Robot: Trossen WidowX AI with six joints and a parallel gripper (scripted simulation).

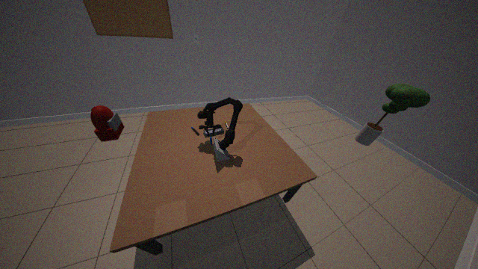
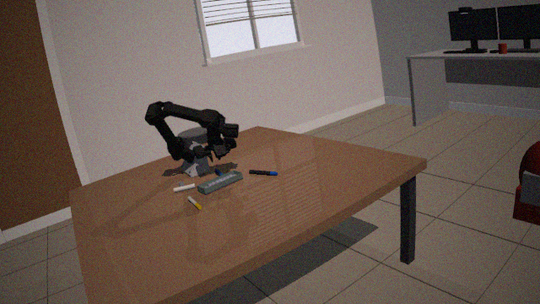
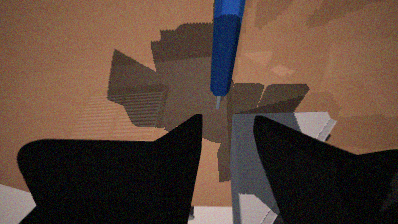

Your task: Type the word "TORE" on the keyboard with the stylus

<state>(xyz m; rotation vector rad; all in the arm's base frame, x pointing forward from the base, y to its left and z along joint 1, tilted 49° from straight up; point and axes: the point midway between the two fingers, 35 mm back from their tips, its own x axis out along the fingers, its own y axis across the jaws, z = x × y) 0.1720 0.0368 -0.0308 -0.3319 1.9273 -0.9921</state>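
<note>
Right now my gripper tip is 6 cm above the blue stylus and 2 cm past it. The rest, counted from my gripper tip: yellow-tipped pen 23 cm ahead, 22 cm to the right, 6 cm below.
</note>
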